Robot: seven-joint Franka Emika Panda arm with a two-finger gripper.
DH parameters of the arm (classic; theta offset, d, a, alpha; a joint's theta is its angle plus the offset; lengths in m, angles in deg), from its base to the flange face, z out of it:
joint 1: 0 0.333 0 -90
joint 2: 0 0 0 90
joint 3: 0 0.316 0.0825 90
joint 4: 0 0 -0.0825 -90
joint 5: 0 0.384 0 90
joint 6: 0 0 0.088 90
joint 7: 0 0.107 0 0
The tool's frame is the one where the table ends.
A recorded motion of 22 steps. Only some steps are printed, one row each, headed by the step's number.
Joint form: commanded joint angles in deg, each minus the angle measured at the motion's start. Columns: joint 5, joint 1, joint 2, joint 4, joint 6, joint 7, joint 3.
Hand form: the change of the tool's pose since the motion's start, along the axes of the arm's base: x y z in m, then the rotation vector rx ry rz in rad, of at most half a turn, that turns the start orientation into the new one. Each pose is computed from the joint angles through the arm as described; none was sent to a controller.
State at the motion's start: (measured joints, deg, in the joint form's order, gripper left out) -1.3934 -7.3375 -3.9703 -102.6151 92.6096 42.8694 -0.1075
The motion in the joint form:
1: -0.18 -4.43 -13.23 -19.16 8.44 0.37 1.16
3: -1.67 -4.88 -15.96 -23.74 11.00 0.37 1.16
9: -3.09 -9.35 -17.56 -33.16 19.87 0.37 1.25
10: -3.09 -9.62 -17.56 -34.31 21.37 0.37 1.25
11: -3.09 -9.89 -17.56 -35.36 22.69 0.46 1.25
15: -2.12 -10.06 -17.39 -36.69 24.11 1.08 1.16
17: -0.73 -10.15 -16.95 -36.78 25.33 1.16 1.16
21: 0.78 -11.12 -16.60 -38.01 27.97 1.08 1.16
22: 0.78 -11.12 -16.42 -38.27 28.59 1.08 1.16
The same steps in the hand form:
1: -0.0732 -0.0160 -0.0319 -0.0152 -0.0420 -0.0598
3: -0.0889 -0.0187 -0.0445 -0.0423 -0.0501 -0.0587
9: -0.1114 -0.0486 -0.0969 -0.0676 -0.0621 -0.1168
10: -0.1129 -0.0501 -0.1041 -0.0682 -0.0681 -0.1198
11: -0.1146 -0.0515 -0.1107 -0.0687 -0.0727 -0.1246
15: -0.1167 -0.0518 -0.1207 -0.0534 -0.0749 -0.1467
17: -0.1138 -0.0518 -0.1229 -0.0350 -0.0912 -0.1612
21: -0.1148 -0.0576 -0.1314 -0.0172 -0.1139 -0.1897
22: -0.1144 -0.0578 -0.1339 -0.0177 -0.1170 -0.1895

